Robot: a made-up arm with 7 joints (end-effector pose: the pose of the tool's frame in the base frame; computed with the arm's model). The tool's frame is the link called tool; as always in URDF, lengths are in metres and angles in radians. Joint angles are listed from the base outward.
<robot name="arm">
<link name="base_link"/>
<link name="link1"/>
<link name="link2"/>
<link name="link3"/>
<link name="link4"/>
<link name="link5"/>
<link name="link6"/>
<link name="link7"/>
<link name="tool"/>
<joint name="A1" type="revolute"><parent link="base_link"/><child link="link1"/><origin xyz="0 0 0.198" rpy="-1.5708 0 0"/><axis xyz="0 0 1"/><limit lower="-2.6" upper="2.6" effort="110" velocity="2.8"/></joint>
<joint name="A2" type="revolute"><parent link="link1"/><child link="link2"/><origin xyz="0.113 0.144 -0.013" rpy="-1.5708 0 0"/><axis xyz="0 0 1"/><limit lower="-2.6" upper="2.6" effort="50" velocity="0.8"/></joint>
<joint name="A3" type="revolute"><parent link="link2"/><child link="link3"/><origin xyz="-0.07 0.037 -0.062" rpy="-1.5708 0 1.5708"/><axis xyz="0 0 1"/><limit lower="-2.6" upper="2.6" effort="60" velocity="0.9"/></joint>
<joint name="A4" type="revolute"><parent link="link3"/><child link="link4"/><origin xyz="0.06 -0.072 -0.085" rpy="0 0 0"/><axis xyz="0 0 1"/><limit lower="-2.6" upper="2.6" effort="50" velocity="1.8"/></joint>
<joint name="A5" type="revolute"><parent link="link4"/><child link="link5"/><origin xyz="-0.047 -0.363 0.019" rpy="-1.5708 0 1.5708"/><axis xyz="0 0 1"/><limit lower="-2.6" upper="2.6" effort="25" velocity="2.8"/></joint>
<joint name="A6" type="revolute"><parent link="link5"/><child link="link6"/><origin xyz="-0.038 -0.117 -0.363" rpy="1.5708 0 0"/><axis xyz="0 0 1"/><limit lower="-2.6" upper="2.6" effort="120" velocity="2.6"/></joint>
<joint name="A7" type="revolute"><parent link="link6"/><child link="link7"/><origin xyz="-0.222 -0.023 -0.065" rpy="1.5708 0 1.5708"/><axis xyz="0 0 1"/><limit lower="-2.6" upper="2.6" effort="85" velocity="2.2"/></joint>
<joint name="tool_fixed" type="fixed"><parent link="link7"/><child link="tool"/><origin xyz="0.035 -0.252 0.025" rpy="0 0 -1.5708"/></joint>
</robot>
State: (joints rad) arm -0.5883 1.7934 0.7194 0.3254 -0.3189 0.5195 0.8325
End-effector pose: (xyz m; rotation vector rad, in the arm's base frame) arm -0.4760 -0.0113 -0.3489 -0.4907 0.9041 -0.7931
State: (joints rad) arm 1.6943 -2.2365 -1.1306 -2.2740 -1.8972 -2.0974 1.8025
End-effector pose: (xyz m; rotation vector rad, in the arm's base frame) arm 0.4347 -0.2231 -0.0120 0.0669 0.2565 -0.9277
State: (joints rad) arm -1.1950 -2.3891 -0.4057 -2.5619 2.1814 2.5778 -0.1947
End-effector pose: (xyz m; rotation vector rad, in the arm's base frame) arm -0.4056 -0.3229 0.1648 -1.0635 0.2114 -2.6381
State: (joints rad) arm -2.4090 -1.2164 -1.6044 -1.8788 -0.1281 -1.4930 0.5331
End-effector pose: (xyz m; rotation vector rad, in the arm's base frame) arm -0.1791 0.1283 0.1639 -2.5278 -1.5531 -0.9831
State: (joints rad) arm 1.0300 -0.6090 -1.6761 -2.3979 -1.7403 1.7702 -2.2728
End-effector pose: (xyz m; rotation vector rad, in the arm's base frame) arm 0.5216 -0.2571 0.4699 1.9439 -1.6518 -0.1616
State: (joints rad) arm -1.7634 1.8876 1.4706 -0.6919 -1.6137 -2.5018 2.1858
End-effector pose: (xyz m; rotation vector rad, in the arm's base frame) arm 0.3257 0.4272 -0.3006 2.0608 1.6356 -0.9921
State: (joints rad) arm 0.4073 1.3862 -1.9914 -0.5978 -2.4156 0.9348 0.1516
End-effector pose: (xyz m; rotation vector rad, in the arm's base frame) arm 0.4285 0.0927 -0.2748 -0.3301 0.3177 2.4532
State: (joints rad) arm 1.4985 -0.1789 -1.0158 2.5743 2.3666 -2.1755 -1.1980
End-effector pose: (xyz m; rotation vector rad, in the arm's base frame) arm -0.1577 -0.3636 0.1574 -1.4253 -0.5619 -2.7281
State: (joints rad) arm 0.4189 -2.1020 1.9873 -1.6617 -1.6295 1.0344 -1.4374
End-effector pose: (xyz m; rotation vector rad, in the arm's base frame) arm 0.7090 0.2993 -0.2629 1.6560 -0.3654 -0.5032
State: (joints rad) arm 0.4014 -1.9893 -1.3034 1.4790 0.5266 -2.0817 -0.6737
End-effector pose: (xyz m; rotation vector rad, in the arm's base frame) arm -0.0698 0.1380 -0.4791 0.2707 2.2392 0.3439
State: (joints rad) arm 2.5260 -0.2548 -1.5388 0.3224 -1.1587 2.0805 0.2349
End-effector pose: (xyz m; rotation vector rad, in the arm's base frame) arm -0.5475 0.0386 0.6698 -1.2002 2.3169 0.6332
